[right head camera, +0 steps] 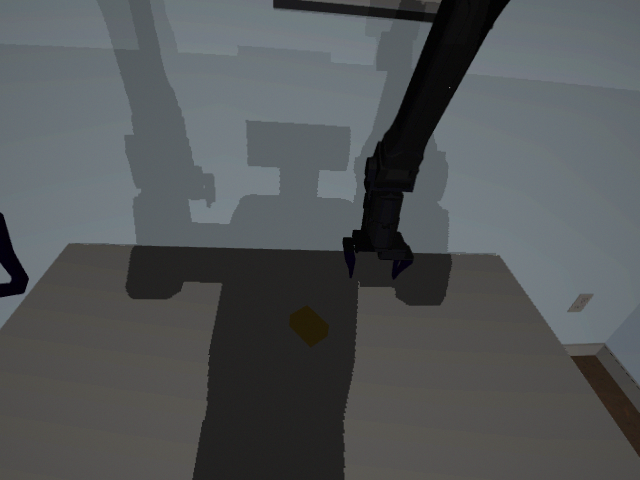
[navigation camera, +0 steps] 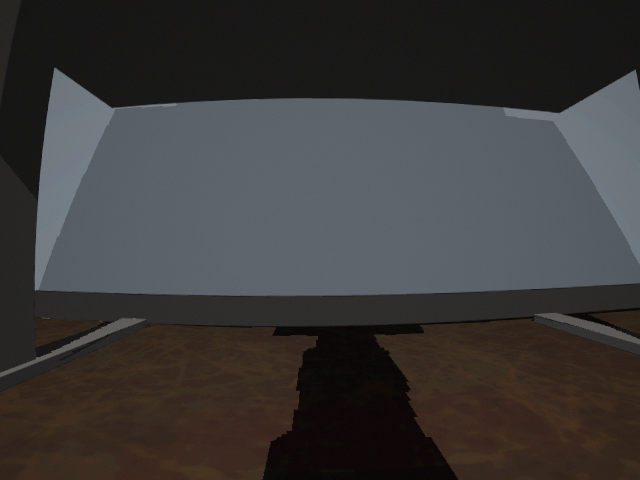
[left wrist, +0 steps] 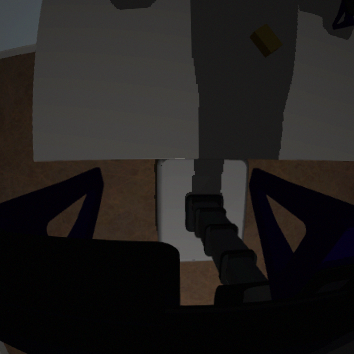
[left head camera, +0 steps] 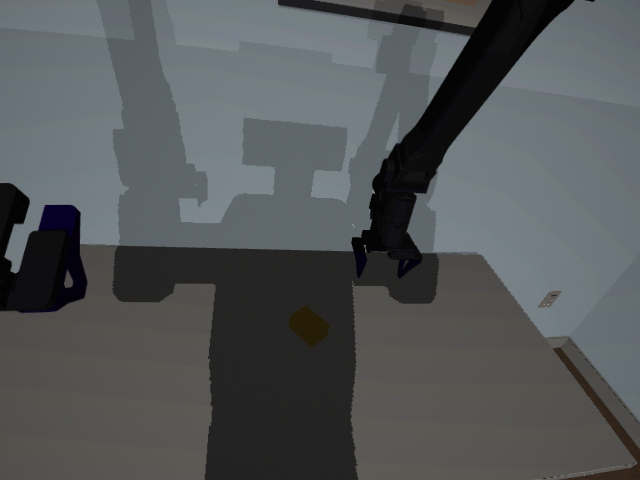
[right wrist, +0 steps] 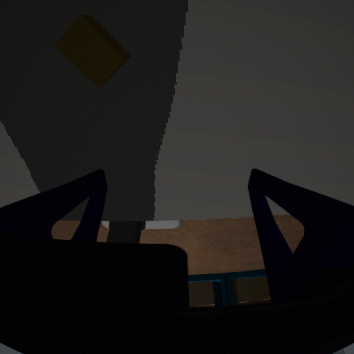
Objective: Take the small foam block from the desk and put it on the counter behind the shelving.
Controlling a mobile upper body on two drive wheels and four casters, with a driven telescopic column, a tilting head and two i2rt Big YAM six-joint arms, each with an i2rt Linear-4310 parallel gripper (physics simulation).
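Places are measured from the left arm's base along level axes (x ahead, y left, z up), in metres.
Where they show: left gripper, fingertip midpoint: (left wrist: 175, 175) (left head camera: 17, 291); right gripper, fingertip midpoint: (right head camera: 371, 277) (left wrist: 346, 31) (left head camera: 378, 276) (right wrist: 177, 177).
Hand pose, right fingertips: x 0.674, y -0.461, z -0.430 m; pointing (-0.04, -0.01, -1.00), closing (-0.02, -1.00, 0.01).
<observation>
Things, the pixels of their top centre, and the offset from my right fingertips. "pt": a spot on its surface instead. Level surfaces: height alone.
- small dark yellow foam block at its top centre: (right wrist: 88, 51) (left head camera: 309, 320) (right head camera: 309, 320) (left wrist: 268, 37) 0.059 m ahead, 0.121 m left, 0.215 m down
- pale desk at its surface level: 0.260 m down
- outlet at its top centre: (right head camera: 586, 294) (left head camera: 556, 291) 0.480 m ahead, 1.168 m right, 0.523 m down
- desk's grey crossbar at a spot on its surface: (navigation camera: 336, 310) pt 0.432 m ahead, 0.186 m left, 0.933 m down
A small dark yellow foam block (left head camera: 309, 326) (right head camera: 309, 326) (left wrist: 266, 41) (right wrist: 93, 51) lies on the pale desk (left head camera: 439, 392) (right head camera: 439, 392) (left wrist: 115, 100) (right wrist: 265, 100), inside the robot's shadow. My right gripper (left head camera: 379, 277) (right head camera: 373, 277) (right wrist: 177, 177) is open and empty, with its fingers pointing down above the desk; in the head views it is up and to the right of the block. My left gripper (left wrist: 175, 175) is open and empty, off the near edge of the desk, far from the block; part of it shows at the left of the head views. The counter and the shelving do not show.
A wall stands behind the desk, with an outlet (left head camera: 549, 299) (right head camera: 580, 302) at the right. A dark-edged frame (left head camera: 377, 16) hangs on the wall. In the navigation camera, the desk's grey crossbar (navigation camera: 336, 310) and feet (navigation camera: 77, 348) show below. Blue-edged compartments (right wrist: 225, 287) show low in the right wrist view.
</observation>
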